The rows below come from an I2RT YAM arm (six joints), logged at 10 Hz.
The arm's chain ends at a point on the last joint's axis. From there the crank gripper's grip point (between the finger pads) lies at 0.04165 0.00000 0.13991 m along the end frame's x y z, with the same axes.
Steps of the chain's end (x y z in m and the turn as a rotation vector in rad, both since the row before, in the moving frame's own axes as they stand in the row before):
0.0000 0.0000 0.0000 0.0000 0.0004 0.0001
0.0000 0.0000 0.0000 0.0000 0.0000 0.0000
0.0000 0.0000 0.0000 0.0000 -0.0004 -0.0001
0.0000 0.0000 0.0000 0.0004 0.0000 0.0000
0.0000 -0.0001 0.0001 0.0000 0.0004 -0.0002
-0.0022 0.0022 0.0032 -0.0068 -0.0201 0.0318
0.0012 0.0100 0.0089 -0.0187 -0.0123 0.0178
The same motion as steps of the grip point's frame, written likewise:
0.0001 0.0000 0.0000 0.0000 0.0004 0.0001
0.0000 0.0000 0.0000 0.0000 0.0000 0.0000
-0.0001 0.0000 0.0000 0.0000 -0.0004 -0.0001
0.0000 -0.0001 0.0000 0.0004 0.0000 0.0000
0.0001 -0.0001 0.0001 0.0000 0.0004 -0.0002
-0.0051 0.0044 0.0040 -0.0068 -0.0201 0.0318
-0.0006 0.0133 0.0094 -0.0187 -0.0123 0.0178

